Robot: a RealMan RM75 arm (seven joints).
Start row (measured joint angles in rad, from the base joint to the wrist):
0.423 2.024 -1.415 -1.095 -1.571 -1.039 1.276
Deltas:
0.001 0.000 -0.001 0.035 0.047 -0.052 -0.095
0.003 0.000 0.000 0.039 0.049 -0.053 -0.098
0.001 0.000 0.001 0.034 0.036 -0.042 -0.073
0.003 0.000 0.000 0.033 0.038 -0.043 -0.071
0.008 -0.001 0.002 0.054 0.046 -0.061 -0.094
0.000 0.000 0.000 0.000 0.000 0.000 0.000
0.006 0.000 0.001 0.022 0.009 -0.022 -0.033
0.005 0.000 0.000 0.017 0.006 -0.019 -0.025
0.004 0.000 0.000 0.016 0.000 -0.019 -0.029
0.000 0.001 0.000 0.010 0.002 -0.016 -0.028
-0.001 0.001 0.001 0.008 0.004 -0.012 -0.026
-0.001 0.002 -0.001 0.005 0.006 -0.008 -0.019
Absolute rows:
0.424 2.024 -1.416 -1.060 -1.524 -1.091 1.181
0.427 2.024 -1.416 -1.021 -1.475 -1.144 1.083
0.428 2.024 -1.415 -0.987 -1.439 -1.186 1.010
0.431 2.024 -1.415 -0.954 -1.401 -1.229 0.939
0.439 2.023 -1.413 -0.900 -1.355 -1.290 0.845
0.439 2.023 -1.413 -0.900 -1.355 -1.290 0.845
0.445 2.023 -1.412 -0.878 -1.346 -1.312 0.812
0.450 2.023 -1.412 -0.861 -1.340 -1.331 0.787
0.454 2.023 -1.412 -0.845 -1.340 -1.350 0.758
0.454 2.024 -1.412 -0.835 -1.338 -1.366 0.730
0.453 2.025 -1.411 -0.827 -1.334 -1.378 0.704
0.452 2.027 -1.412 -0.822 -1.328 -1.386 0.685

